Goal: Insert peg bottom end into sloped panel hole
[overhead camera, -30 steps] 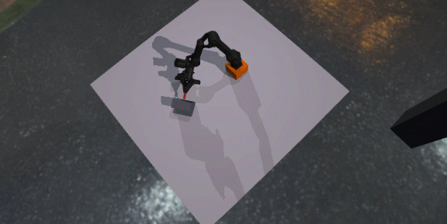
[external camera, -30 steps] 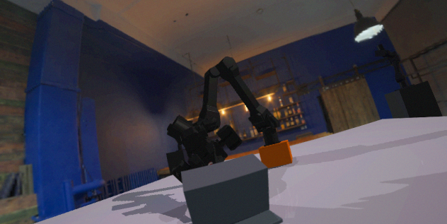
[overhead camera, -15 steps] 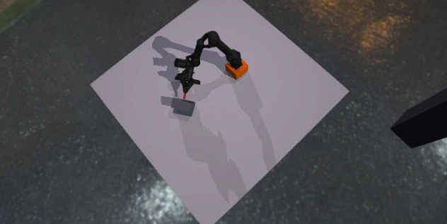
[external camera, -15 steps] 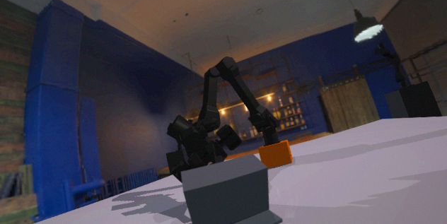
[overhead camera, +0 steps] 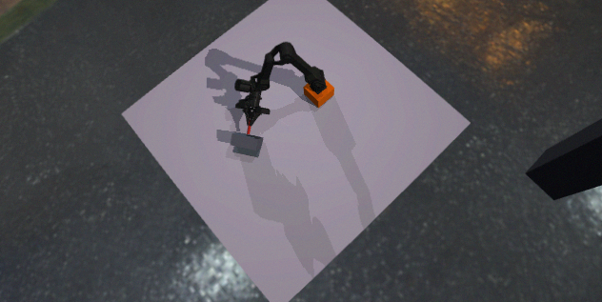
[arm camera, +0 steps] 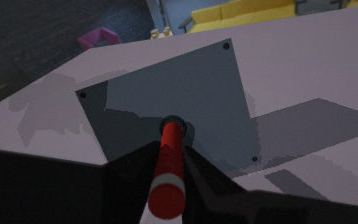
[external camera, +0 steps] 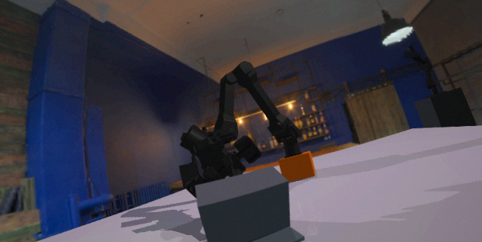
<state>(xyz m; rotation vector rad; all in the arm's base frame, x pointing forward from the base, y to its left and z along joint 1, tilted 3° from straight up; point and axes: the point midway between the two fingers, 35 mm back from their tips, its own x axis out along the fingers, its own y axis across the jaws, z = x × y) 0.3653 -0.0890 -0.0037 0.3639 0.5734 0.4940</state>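
My gripper tip is 50 mm short of the grey sloped panel block, 40 mm to the right of it and 30 mm above it. From my gripper tip the other things lie so: red peg (10 mm to the right, 10 mm behind).
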